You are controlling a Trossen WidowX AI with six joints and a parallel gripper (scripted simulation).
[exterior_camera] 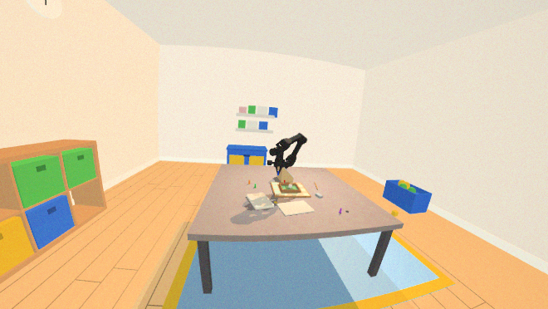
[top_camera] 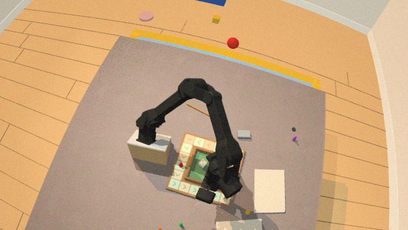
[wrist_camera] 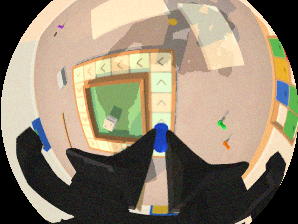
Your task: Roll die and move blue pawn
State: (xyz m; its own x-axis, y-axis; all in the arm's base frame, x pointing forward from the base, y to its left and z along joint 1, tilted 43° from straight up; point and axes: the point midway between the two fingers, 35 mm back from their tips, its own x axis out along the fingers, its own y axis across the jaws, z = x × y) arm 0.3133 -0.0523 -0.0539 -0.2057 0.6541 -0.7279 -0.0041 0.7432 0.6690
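Now: gripper tip 200 mm short of the yellow disc, 10 mm to the left of it and 140 mm above it. The rest, counted from my gripper tip: blue pawn: 10 mm above; white die: 60 mm behind, 120 mm to the left, 120 mm below; green-floored tray: 40 mm behind, 110 mm to the left, 140 mm below.
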